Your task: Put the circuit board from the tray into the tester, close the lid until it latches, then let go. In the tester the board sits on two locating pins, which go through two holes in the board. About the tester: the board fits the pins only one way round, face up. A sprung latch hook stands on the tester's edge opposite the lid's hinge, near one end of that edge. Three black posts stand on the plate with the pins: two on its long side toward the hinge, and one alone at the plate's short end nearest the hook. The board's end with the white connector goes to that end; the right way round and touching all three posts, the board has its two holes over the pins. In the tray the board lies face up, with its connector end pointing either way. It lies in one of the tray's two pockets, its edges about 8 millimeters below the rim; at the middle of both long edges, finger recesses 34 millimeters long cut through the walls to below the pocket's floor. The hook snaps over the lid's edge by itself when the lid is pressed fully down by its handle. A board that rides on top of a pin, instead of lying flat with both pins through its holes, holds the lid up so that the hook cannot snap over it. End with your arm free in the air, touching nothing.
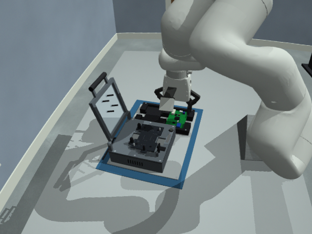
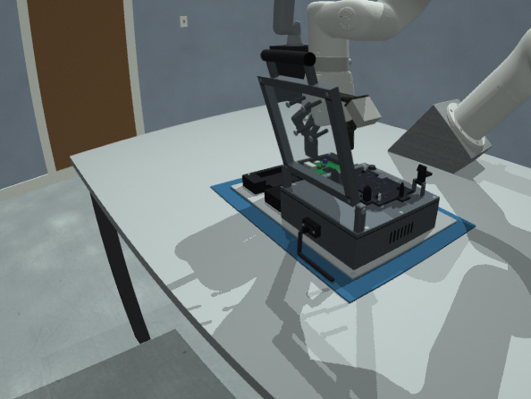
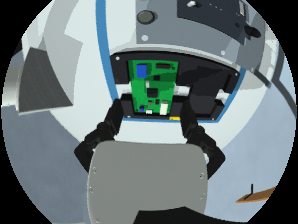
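Now: the green circuit board 50 mm below my hand. Round my hand: pin plate (110 mm ahead, 160 mm to the left); lid (220 mm ahead, 120 mm to the left, 120 mm above); latch hook (50 mm ahead, 220 mm to the left, 20 mm above).
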